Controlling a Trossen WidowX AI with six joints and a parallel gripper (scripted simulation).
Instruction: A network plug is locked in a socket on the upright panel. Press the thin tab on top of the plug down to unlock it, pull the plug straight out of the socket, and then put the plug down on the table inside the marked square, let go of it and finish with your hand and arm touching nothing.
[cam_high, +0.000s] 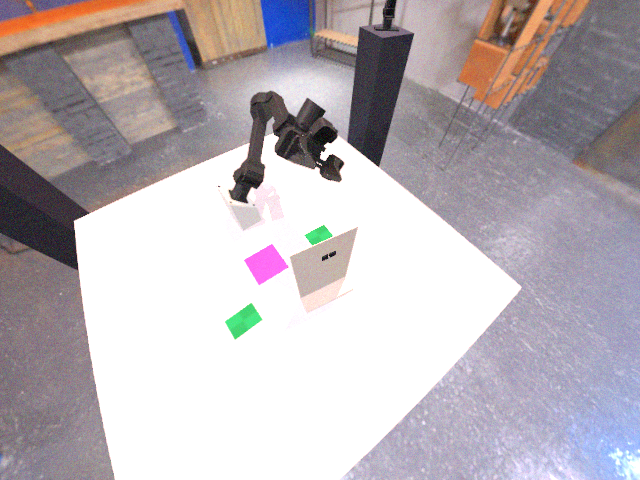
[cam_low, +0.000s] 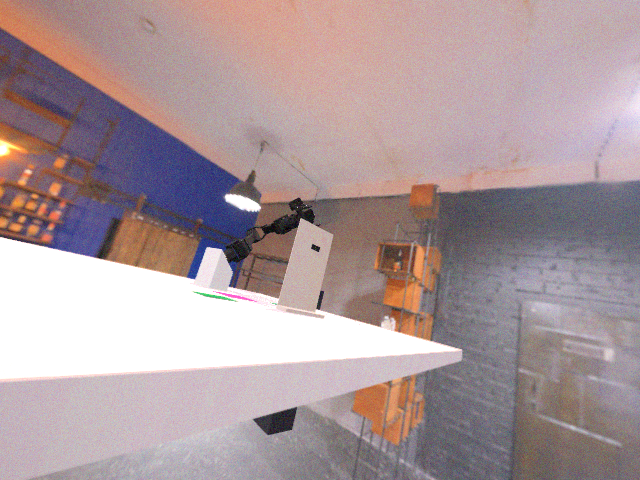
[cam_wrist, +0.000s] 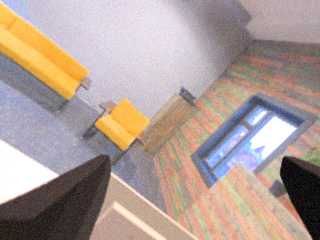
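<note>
My gripper tip is now 9 cm short of the green network plug, 6 cm to the left of it and 16 cm above it. Round my gripper tip: upright panel (11 cm ahead, 6 cm to the right, 25 cm below); magenta square (7 cm behind, 20 cm to the right, 39 cm below).
</note>
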